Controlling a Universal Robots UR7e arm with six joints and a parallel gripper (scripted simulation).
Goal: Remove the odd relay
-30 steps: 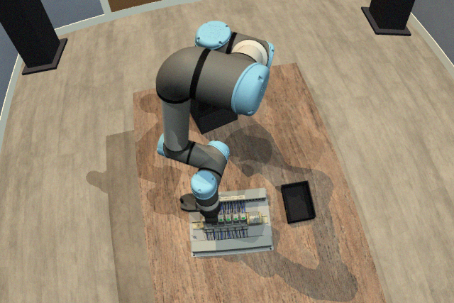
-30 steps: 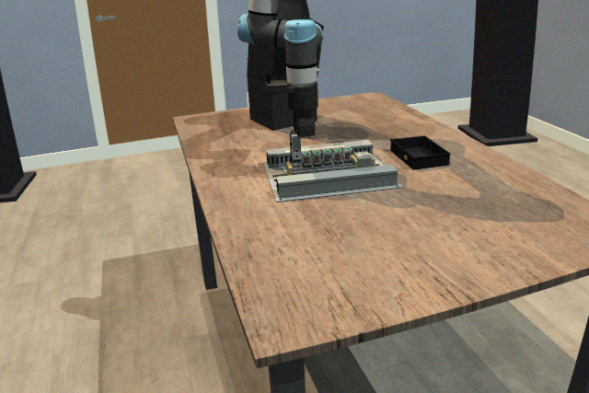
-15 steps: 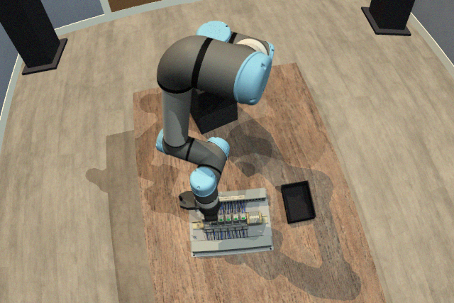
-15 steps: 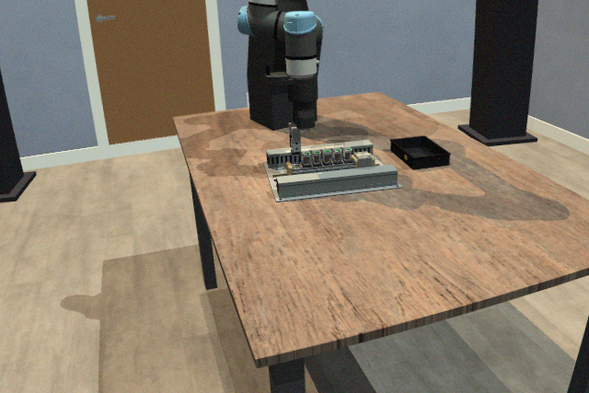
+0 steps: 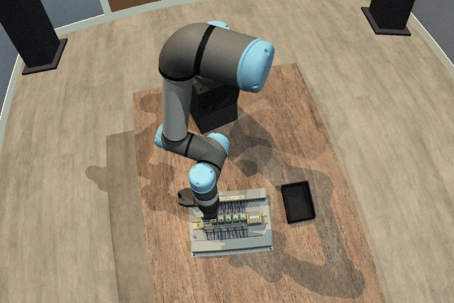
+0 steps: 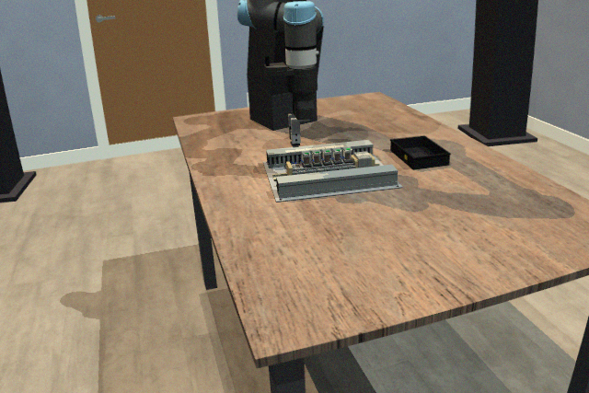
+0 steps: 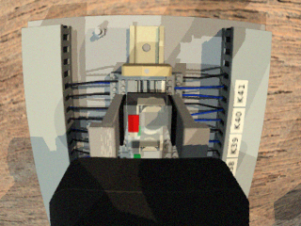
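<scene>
Right now the black parts tray is 60 mm behind my hand, 360 mm to the left of it and 100 mm below it. The rest, counted from my hand: grey relay panel 90 mm to the left, 100 mm below.
</scene>
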